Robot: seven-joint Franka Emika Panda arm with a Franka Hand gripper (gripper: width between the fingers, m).
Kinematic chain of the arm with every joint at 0, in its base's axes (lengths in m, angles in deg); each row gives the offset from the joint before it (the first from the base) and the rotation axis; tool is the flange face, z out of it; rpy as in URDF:
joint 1: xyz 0 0 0.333 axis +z
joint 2: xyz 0 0 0 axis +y
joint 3: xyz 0 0 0.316 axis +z
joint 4: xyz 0.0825 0 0 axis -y
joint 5: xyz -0.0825 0 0.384 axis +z
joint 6: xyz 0 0 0 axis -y
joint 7: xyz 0.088 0 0 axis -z
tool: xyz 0 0 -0.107 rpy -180 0 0
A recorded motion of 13 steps. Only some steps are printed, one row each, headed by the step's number.
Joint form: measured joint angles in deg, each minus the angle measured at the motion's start. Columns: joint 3, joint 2, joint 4, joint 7, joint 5, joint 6, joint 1.
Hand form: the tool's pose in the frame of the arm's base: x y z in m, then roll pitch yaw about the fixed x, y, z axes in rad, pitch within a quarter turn. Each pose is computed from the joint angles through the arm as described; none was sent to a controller.
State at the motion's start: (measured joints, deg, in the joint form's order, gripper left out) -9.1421 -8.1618 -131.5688 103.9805 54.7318 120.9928 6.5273
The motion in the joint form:
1: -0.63 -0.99 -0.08 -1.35 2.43 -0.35 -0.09
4: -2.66 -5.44 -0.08 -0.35 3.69 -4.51 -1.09
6: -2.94 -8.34 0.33 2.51 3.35 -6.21 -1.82
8: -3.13 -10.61 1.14 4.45 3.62 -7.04 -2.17
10: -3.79 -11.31 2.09 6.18 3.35 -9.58 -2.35
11: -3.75 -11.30 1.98 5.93 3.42 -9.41 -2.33
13: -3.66 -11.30 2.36 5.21 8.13 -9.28 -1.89
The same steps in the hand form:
1: 0.4970 0.0092 0.4297 2.5946 0.7095 -2.6140
4: 0.4836 -0.0092 0.4660 2.5284 0.7706 -2.6785
6: 0.4751 -0.0154 0.4924 2.4990 0.7864 -2.7197
8: 0.4695 -0.0194 0.5177 2.4819 0.8145 -2.7510
10: 0.4659 -0.0226 0.5297 2.4426 0.8092 -2.7726
11: 0.4660 -0.0223 0.5288 2.4456 0.8115 -2.7698
13: 0.4691 -0.0164 0.5368 2.3586 0.8591 -2.8499

